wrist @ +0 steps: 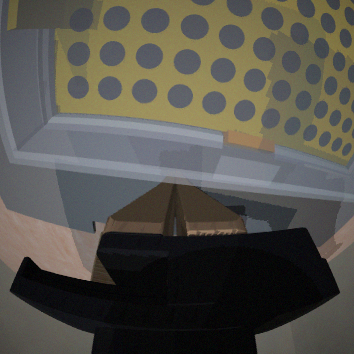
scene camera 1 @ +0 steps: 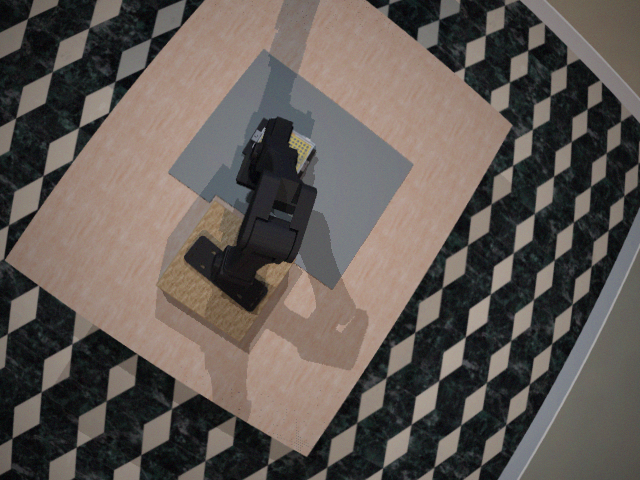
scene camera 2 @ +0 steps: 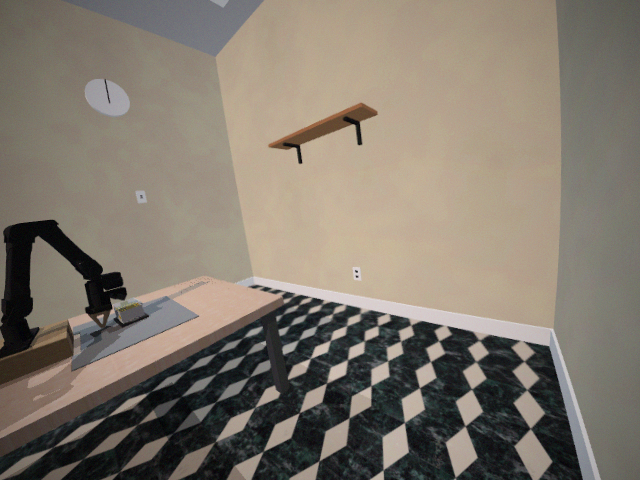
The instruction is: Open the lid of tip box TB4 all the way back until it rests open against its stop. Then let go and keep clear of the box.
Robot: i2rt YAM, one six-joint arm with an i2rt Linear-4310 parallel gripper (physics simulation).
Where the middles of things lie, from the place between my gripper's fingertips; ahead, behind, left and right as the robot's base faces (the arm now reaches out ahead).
My hand is 10 cm short of the clear lid (wrist: 243,102), 6 cm below it and 1 cm to the right of it. Round my hand: tip box TB4 (scene camera 1: 261,128): 10 cm ahead, 3 cm above, 1 cm to the left.
